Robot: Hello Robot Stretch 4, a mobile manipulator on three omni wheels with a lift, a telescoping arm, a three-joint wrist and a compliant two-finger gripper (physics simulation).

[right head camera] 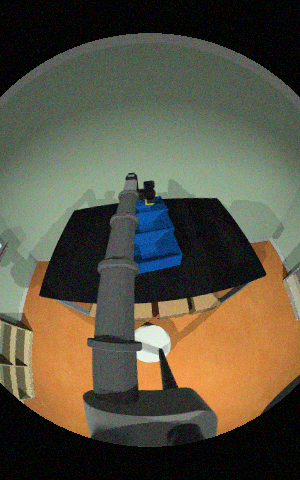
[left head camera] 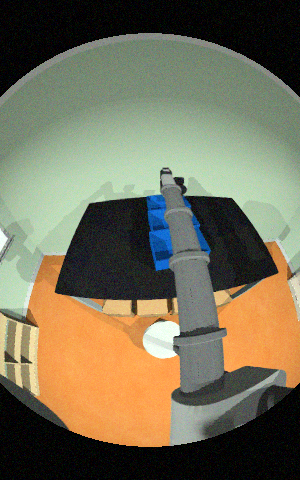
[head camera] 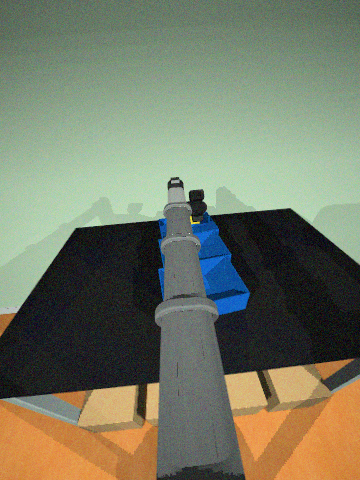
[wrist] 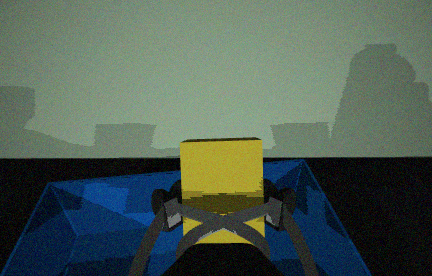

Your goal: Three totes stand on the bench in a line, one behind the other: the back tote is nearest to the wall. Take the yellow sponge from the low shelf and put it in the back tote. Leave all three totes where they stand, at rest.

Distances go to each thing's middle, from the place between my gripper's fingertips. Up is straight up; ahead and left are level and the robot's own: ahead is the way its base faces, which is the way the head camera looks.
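The yellow sponge [wrist: 224, 175] is what I'm measuring from, and my hand is 10 mm below it and 20 mm past it.
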